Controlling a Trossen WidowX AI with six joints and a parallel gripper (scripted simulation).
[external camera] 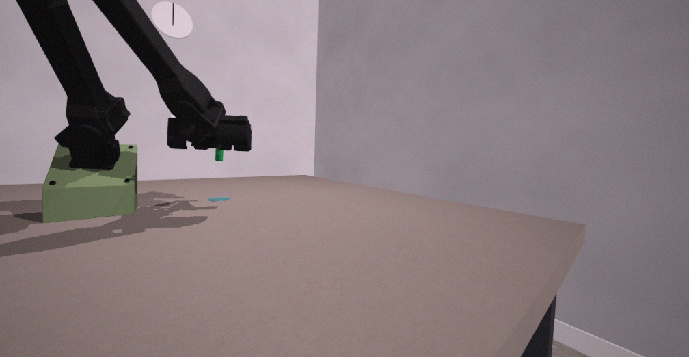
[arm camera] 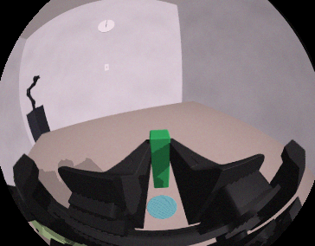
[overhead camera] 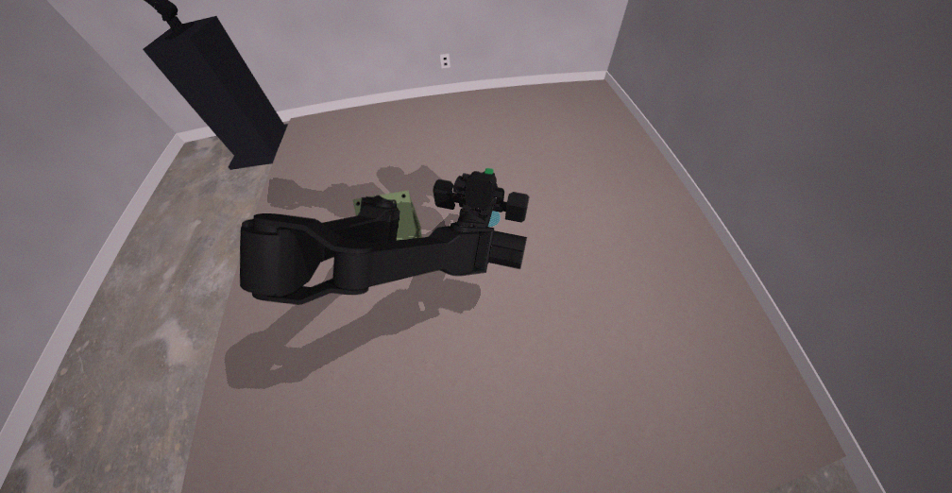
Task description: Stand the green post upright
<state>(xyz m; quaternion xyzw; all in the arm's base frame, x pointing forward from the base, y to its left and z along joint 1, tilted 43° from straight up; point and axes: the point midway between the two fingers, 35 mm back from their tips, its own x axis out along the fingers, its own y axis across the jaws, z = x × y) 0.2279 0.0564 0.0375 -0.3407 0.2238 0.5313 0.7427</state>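
Right now my hand is 10 mm short of the cyan circle, 30 mm to the right of it and 170 mm above it. The rest, counted from my hand: green post: 10 mm ahead, 30 mm to the left, 20 mm below.
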